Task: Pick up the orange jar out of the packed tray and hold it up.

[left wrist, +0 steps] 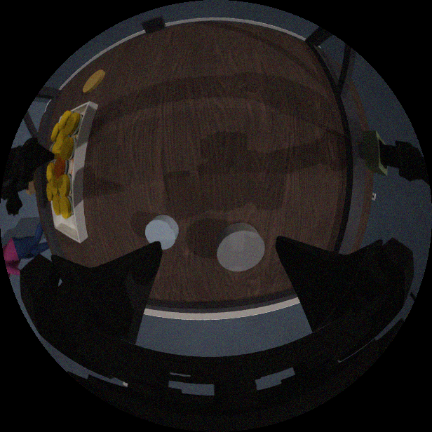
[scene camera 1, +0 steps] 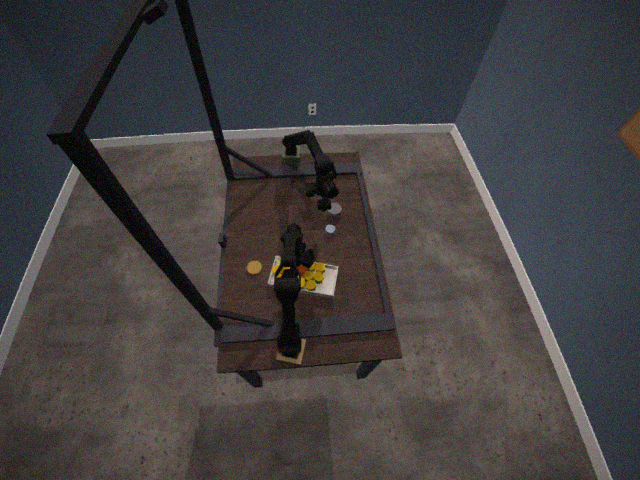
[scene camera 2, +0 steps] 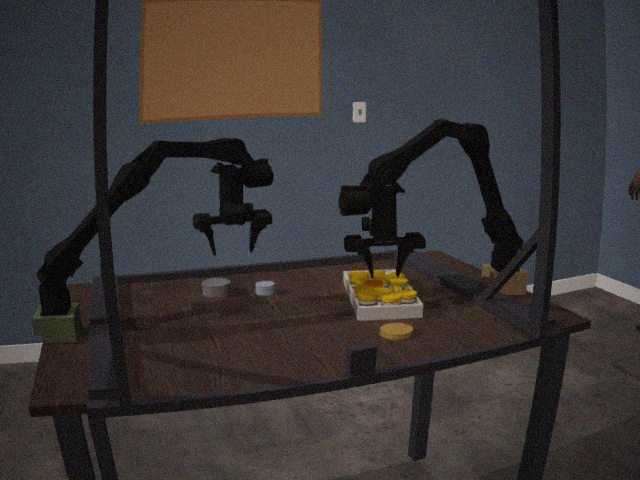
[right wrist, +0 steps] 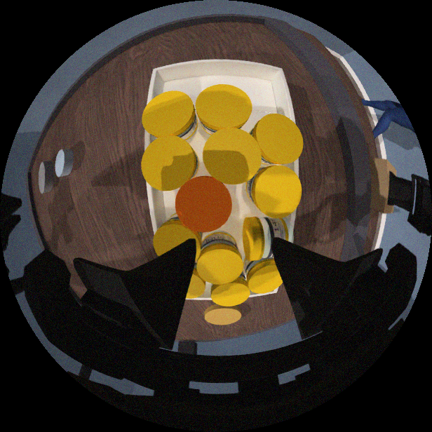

Scene:
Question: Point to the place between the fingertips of my right gripper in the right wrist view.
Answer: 235,244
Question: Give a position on a pale blue disc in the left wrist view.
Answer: At 163,228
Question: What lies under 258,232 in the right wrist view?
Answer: A yellow-lidded jar.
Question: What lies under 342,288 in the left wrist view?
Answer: My left gripper.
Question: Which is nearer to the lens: the orange jar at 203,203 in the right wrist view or the yellow-lidded jar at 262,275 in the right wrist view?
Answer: The orange jar.

